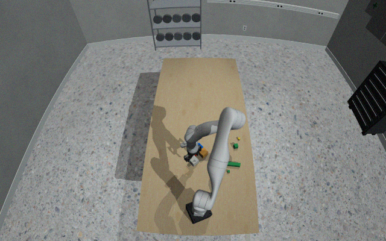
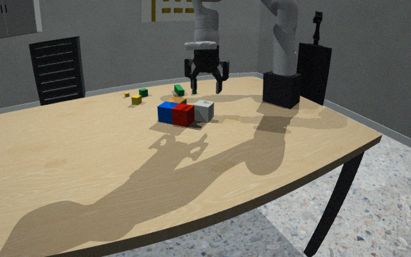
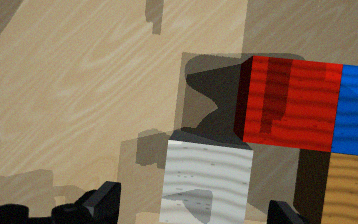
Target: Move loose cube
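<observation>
The white cube is 1 cm ahead of my hand and 8 cm below it. From my hand the other things lie so: blue cube (12 cm ahead, 3 cm to the right, 8 cm below); long green block (1 cm ahead, 31 cm to the right, 9 cm below); red cube (8 cm ahead, 1 cm to the left, 8 cm below).
</observation>
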